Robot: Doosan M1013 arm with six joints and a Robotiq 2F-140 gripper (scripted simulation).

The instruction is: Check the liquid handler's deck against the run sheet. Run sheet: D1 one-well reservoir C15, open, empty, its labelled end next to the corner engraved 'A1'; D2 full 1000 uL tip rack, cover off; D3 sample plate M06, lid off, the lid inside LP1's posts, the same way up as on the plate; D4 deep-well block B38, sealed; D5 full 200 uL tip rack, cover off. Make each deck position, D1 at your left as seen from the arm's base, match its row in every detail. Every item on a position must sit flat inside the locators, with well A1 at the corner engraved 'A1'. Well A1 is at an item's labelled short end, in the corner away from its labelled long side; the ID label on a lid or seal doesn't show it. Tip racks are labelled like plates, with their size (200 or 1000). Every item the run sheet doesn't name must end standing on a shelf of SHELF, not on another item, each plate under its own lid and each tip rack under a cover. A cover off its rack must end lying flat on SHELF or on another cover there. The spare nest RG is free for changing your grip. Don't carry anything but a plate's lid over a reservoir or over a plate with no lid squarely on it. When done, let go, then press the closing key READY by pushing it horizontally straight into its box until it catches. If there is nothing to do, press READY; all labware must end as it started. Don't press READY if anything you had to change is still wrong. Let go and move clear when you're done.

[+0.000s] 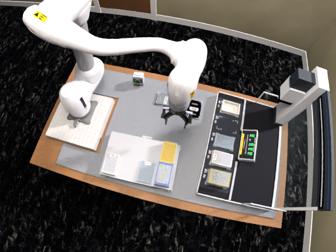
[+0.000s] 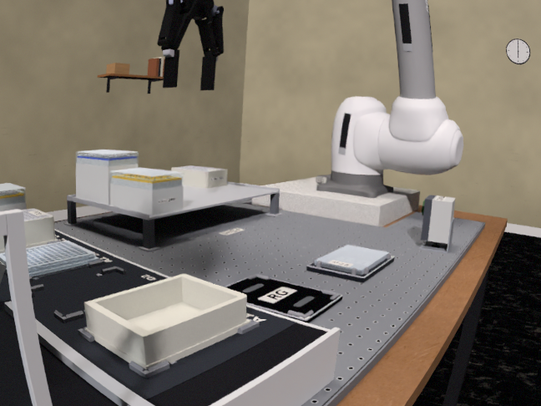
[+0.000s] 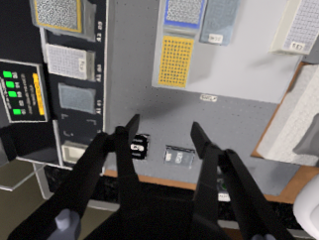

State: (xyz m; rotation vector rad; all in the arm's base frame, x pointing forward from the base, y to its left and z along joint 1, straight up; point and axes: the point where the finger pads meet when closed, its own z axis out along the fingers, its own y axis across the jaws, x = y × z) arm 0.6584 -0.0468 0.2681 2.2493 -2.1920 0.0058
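The blue-rimmed tip rack lies 24 cm to the right of my hand, 18 cm below it and 1 cm behind it. Also, from my hand: shelf 25 cm below, 19 cm to the right, 17 cm behind; then RG nest 31 cm below, 26 cm to the left, 9 cm ahead; then clear plate 33 cm ahead, 25 cm below, 5 cm to the left.
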